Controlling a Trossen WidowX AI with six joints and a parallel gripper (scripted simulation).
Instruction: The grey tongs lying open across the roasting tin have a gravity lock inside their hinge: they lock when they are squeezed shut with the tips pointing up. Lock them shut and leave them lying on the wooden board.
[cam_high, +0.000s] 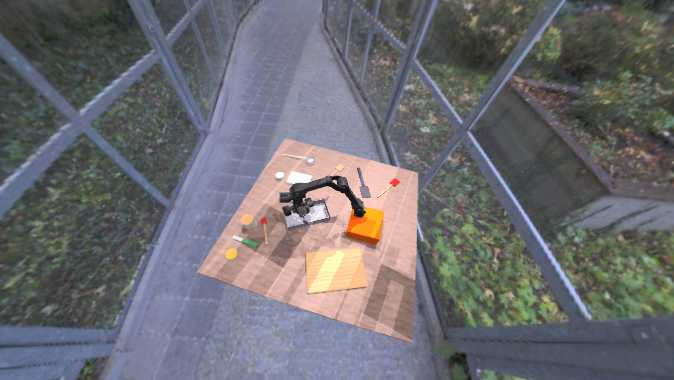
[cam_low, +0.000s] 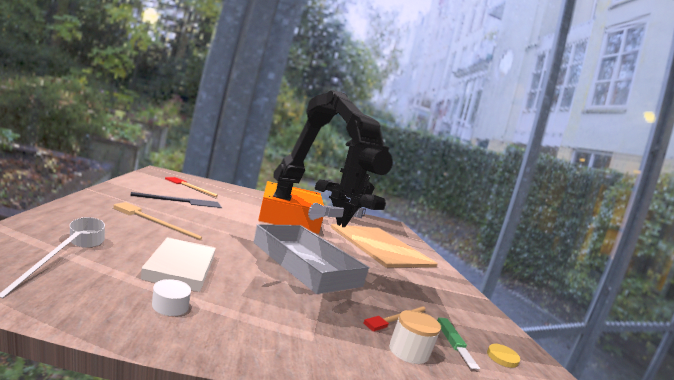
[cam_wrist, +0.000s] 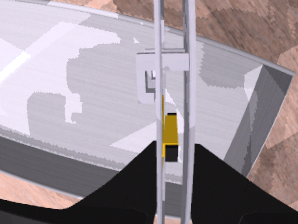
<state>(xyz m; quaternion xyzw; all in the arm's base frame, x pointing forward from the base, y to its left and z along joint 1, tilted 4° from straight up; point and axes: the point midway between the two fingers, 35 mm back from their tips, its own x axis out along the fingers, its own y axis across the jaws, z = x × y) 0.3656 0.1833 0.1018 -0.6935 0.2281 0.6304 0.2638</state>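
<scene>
Now: the wooden board 35 cm behind my gripper tip, 21 cm to the left of it and 12 cm below it. The rest, counted from my gripper tip: lidded jar (31 cm ahead, 15 cm to the left, 10 cm below); white block (34 cm to the right, 17 cm ahead, 12 cm below); grey roasting tin (10 cm below, 7 cm to the right, 2 cm behind).
</scene>
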